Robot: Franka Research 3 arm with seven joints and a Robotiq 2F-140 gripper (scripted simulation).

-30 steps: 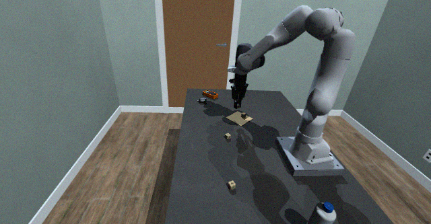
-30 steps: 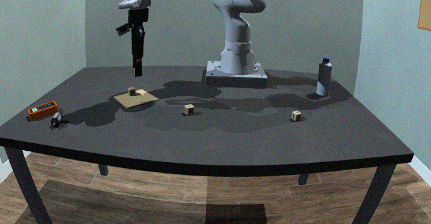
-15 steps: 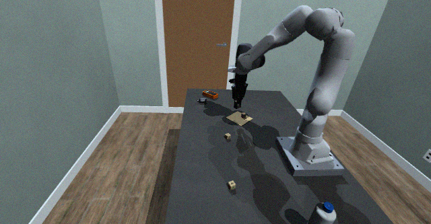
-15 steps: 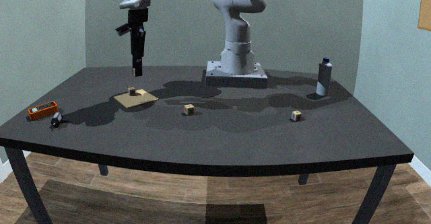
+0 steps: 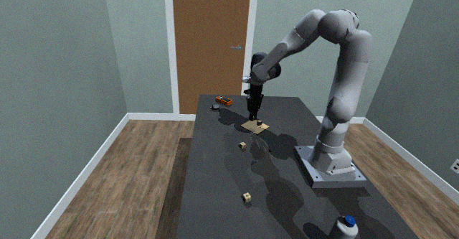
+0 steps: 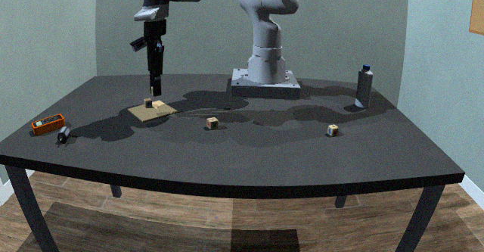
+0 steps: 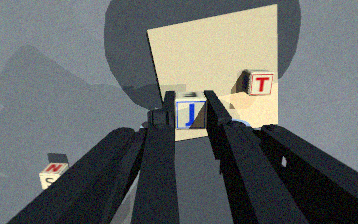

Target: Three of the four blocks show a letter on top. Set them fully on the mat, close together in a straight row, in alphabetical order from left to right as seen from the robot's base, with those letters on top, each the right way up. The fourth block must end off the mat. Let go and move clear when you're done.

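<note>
Now: the tan mat 100 mm below my hand, 30 mm to the right of it and 30 mm behind it. The rest, counted from my hand: block: 90 mm below, 60 mm behind, 50 mm to the right; orange device: 390 mm to the right, 160 mm ahead, 90 mm below.
</note>
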